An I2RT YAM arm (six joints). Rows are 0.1 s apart.
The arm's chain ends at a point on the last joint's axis. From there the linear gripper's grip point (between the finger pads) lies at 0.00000 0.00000 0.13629 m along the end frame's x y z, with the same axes.
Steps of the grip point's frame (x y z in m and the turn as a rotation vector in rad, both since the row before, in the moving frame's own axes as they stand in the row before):
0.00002 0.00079 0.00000 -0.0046 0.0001 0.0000
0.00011 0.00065 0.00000 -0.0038 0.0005 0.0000
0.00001 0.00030 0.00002 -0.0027 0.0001 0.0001
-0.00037 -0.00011 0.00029 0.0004 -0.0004 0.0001
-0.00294 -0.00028 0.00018 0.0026 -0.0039 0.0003
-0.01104 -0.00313 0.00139 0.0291 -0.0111 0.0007
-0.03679 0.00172 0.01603 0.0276 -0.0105 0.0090
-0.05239 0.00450 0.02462 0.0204 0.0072 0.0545
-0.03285 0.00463 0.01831 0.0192 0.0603 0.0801
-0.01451 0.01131 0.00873 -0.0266 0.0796 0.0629
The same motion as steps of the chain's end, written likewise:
0.00001 0.00016 0.00000 -0.0046 0.0001 0.0000
0.00004 0.00013 0.00000 -0.0038 0.0005 0.0000
0.00000 -0.00007 0.00002 -0.0027 0.0001 0.0001
-0.00032 -0.00006 0.00029 0.0004 -0.0004 0.0001
-0.00241 0.00007 0.00018 0.0026 -0.0039 0.0003
-0.00953 0.00084 0.00146 0.0291 -0.0111 0.0007
-0.03538 0.00549 0.01609 0.0276 -0.0105 0.0090
-0.05345 0.00725 0.02465 0.0204 0.0072 0.0545
-0.04116 0.00691 0.01858 0.0192 0.0603 0.0801
-0.02522 0.00735 0.00921 -0.0266 0.0796 0.0629

